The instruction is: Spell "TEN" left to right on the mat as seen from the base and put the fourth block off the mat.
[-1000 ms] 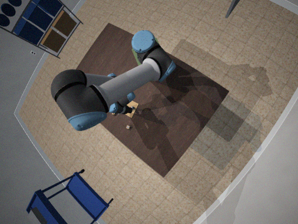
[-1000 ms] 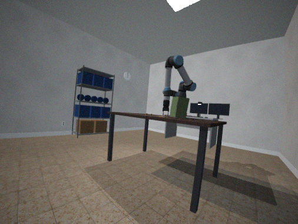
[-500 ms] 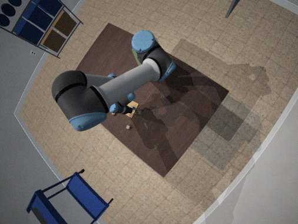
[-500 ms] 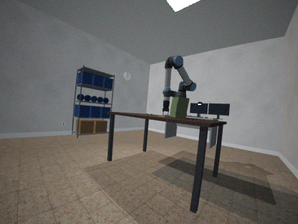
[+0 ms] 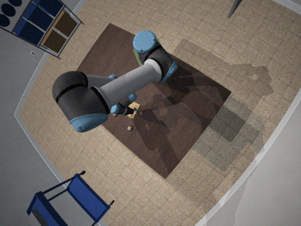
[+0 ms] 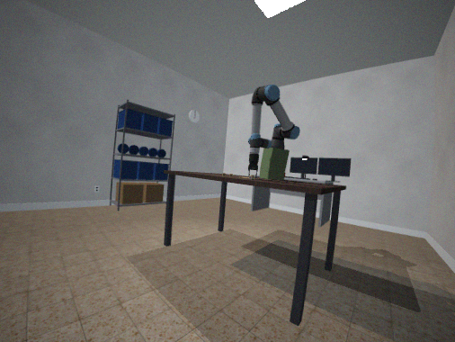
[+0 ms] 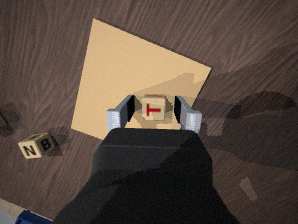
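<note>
My hand is 1 cm short of the tan mat, 3 cm to the left of it and 2 cm above it. Round my hand: N block 12 cm ahead, 13 cm to the right, 1 cm below.
</note>
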